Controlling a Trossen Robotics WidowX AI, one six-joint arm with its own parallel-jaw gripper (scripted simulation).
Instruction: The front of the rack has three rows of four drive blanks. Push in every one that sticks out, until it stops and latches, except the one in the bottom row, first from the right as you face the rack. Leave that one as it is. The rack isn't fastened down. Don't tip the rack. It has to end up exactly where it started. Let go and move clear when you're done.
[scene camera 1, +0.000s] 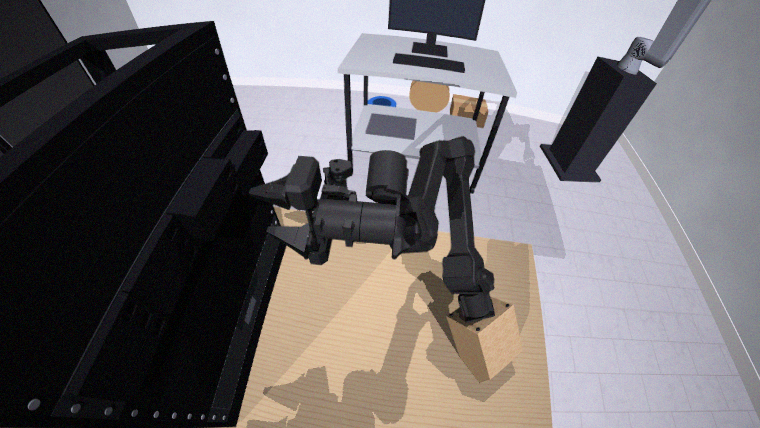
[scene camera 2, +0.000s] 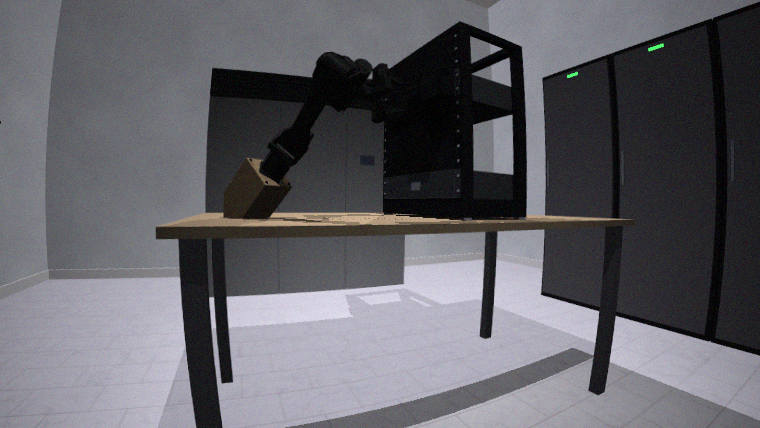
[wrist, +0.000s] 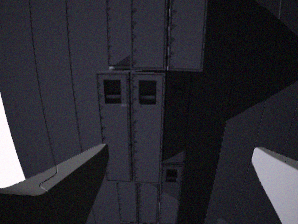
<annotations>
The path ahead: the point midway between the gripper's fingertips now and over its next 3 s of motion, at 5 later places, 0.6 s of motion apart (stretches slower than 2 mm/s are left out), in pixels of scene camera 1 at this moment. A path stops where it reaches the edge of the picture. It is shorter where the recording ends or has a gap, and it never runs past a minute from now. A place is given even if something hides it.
My gripper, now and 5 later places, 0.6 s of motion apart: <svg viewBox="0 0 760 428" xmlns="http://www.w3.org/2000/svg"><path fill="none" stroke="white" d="M259 212L247 208L228 206L224 206L219 205L213 204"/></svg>
</annotations>
